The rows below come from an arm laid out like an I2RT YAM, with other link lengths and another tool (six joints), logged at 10 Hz.
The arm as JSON. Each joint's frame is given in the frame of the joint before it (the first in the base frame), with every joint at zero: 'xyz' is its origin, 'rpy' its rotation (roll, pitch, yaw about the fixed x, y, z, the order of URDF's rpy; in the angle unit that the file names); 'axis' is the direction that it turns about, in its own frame. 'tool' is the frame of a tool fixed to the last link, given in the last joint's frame.
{
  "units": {
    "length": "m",
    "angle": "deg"
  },
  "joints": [
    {
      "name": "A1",
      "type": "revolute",
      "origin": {
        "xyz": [
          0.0,
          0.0,
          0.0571
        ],
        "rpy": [
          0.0,
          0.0,
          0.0
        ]
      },
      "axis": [
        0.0,
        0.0,
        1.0
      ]
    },
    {
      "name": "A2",
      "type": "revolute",
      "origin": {
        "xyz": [
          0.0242,
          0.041,
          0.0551
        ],
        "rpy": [
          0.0,
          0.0,
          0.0
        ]
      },
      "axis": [
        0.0,
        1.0,
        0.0
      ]
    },
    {
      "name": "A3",
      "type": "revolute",
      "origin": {
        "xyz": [
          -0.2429,
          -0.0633,
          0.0
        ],
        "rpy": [
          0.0,
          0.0,
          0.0
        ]
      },
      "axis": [
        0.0,
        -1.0,
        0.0
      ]
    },
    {
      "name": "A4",
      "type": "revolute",
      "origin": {
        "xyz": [
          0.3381,
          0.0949,
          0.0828
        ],
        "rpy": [
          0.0,
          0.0,
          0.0
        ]
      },
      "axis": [
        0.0,
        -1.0,
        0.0
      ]
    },
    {
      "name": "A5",
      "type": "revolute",
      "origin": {
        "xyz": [
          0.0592,
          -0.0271,
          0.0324
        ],
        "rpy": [
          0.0,
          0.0,
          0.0
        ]
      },
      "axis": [
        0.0,
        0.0,
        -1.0
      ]
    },
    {
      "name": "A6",
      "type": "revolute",
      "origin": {
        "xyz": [
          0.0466,
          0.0,
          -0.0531
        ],
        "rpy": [
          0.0,
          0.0,
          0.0
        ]
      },
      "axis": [
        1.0,
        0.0,
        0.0
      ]
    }
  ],
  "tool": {
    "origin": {
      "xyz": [
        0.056,
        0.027,
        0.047
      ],
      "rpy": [
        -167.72,
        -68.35,
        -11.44
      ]
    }
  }
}
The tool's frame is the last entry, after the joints.
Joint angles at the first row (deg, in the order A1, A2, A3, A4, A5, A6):
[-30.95 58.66 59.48 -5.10 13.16 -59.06]
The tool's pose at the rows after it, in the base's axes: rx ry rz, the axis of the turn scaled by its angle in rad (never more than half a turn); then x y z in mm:
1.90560 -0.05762 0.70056 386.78 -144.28 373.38
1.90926 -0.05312 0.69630 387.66 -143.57 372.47
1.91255 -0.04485 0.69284 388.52 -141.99 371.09
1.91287 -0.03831 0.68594 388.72 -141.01 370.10
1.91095 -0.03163 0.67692 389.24 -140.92 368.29
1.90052 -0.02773 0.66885 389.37 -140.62 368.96
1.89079 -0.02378 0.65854 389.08 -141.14 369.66
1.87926 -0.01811 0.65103 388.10 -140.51 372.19
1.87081 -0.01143 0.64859 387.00 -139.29 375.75
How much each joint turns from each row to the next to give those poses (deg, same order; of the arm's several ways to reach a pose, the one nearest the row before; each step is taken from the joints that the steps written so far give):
[0.19 0.39 0.15 0.04 0.55 -0.35]
[0.17 0.19 0.13 -0.25 0.09 -0.09]
[0.26 0.09 0.01 -0.21 0.02 -0.18]
[0.18 0.00 0.00 -0.23 0.15 -0.34]
[0.09 0.09 -0.09 0.02 0.17 -0.49]
[0.17 -0.01 0.08 0.20 0.43 -0.72]
[0.01 0.00 0.14 0.07 0.33 -0.77]
[0.09 -0.17 0.28 -0.11 0.27 -0.82]
[0.08 -0.18 0.44 -0.32 0.03 -0.59]

